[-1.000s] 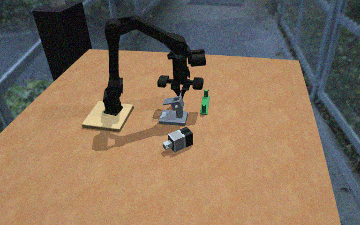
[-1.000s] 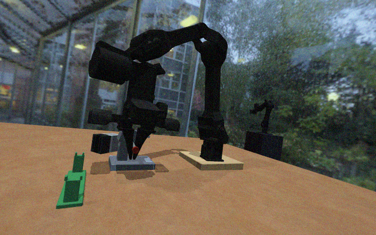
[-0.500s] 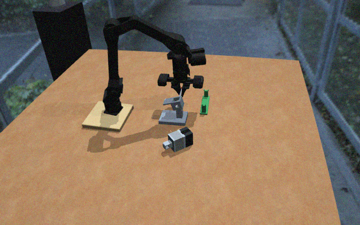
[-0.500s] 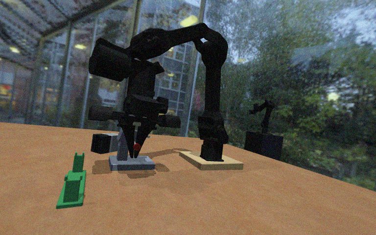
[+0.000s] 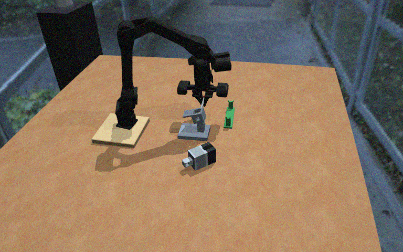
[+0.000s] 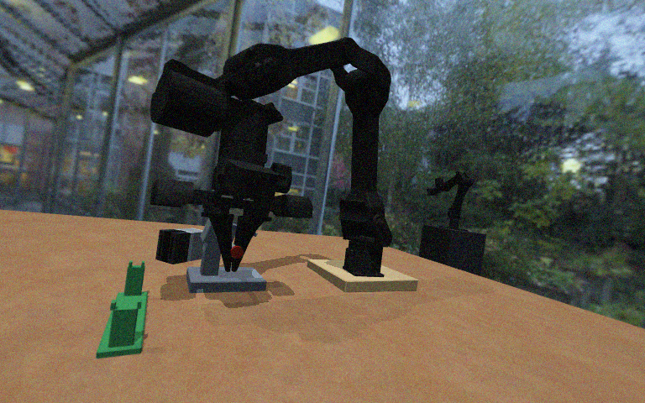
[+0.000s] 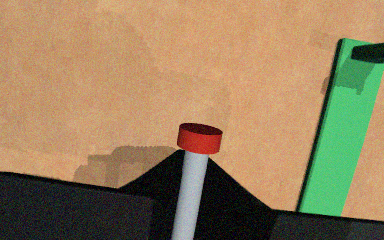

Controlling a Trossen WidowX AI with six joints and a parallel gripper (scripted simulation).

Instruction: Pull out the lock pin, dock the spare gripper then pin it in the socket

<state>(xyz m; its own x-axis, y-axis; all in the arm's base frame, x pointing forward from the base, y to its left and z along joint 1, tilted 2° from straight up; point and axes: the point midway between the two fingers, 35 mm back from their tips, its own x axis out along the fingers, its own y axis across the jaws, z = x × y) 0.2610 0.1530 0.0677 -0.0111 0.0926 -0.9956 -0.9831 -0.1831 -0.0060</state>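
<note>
Now: the green cradle 10 cm ahead of my gripper tip, 3 cm below it and 2 cm to the left of it. The rest, counted from my gripper tip: socket (11 cm to the right, 1 cm ahead); then spare gripper (27 cm to the right, 8 cm ahead, 2 cm below).
</note>
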